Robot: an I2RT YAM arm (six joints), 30 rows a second.
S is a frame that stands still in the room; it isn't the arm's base.
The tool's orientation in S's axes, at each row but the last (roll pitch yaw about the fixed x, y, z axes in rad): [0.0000 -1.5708 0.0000]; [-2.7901 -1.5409 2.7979]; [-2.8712 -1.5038 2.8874]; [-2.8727 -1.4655 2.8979]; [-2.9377 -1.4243 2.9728]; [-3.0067 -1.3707 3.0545]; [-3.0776 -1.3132 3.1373]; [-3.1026 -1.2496 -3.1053]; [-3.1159 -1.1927 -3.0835]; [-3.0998 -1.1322 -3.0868]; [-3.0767 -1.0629 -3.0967]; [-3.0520 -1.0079 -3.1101]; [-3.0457 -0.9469 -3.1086]
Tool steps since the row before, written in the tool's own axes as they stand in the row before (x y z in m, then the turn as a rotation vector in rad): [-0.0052 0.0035 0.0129 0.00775 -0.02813 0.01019]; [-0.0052 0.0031 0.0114 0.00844 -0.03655 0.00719]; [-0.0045 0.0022 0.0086 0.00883 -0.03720 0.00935]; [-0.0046 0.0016 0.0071 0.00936 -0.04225 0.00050]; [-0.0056 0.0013 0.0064 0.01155 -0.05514 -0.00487]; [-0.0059 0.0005 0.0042 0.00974 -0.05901 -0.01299]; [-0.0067 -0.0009 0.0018 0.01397 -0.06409 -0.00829]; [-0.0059 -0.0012 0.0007 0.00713 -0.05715 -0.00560]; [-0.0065 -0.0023 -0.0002 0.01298 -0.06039 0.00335]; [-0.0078 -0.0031 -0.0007 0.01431 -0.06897 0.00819]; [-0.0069 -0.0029 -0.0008 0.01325 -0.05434 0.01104]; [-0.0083 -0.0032 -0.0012 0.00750 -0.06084 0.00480]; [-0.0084 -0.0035 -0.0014 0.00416 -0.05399 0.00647]
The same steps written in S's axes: [-0.0129 0.0035 -0.0052 -0.01019 -0.02813 0.00775]; [-0.0113 0.0030 -0.0055 -0.00714 -0.03652 0.00861]; [-0.0083 0.0020 -0.0051 -0.00932 -0.03720 0.00887]; [-0.0066 0.0013 -0.0053 -0.00045 -0.04200 0.01044]; [-0.0056 0.0009 -0.0065 0.00497 -0.05462 0.01375]; [-0.0030 0.0002 -0.0066 0.01345 -0.05812 0.01368]; [0.0000 -0.0010 -0.0069 0.00813 -0.06346 0.01666]; [0.0013 -0.0012 -0.0058 0.00723 -0.05666 0.00924]; [0.0028 -0.0021 -0.0059 -0.00294 -0.06073 0.01140]; [0.0042 -0.0028 -0.0067 -0.00707 -0.06974 0.01070]; [0.0043 -0.0026 -0.0055 -0.01051 -0.05547 0.00793]; [0.0058 -0.0029 -0.0062 -0.00152 -0.06110 0.00670]; [0.0064 -0.0031 -0.0058 -0.00167 -0.05445 0.00263]
